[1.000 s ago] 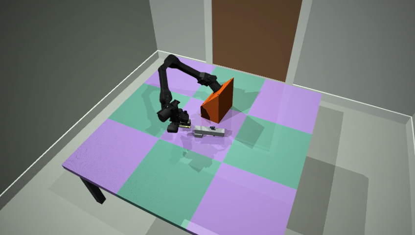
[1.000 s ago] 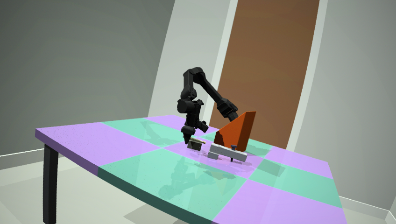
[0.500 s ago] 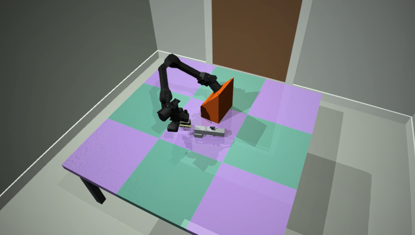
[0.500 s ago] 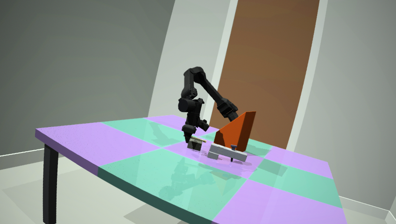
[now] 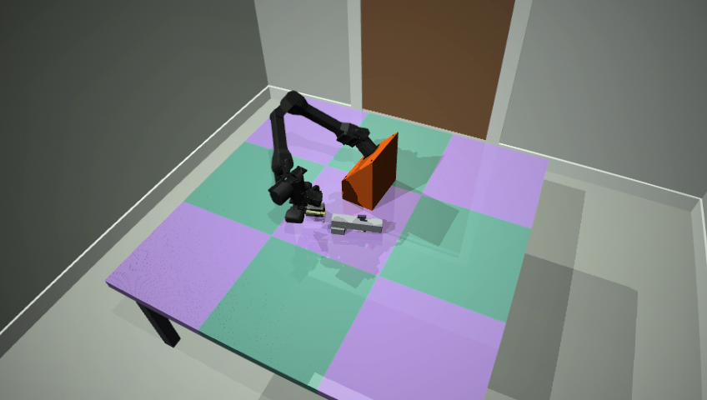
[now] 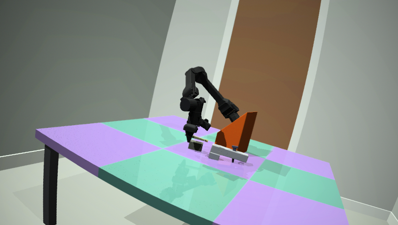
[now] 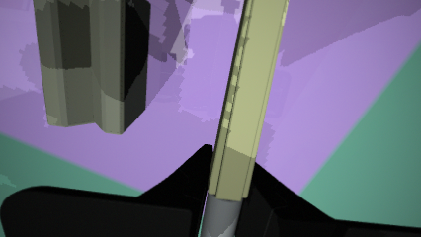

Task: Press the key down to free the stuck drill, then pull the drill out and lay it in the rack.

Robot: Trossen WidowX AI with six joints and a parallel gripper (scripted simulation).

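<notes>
My gripper tip is 80 mm past the olive-grey block, 10 mm to the right of it and 30 mm above it. From my gripper tip the other things lie so: dark t-shaped pin 60 mm behind, 220 mm to the left, 10 mm above; then grey housing block 50 mm behind, 190 mm to the left, 10 mm below; then drill 10 mm behind, 40 mm to the left, 30 mm above.
</notes>
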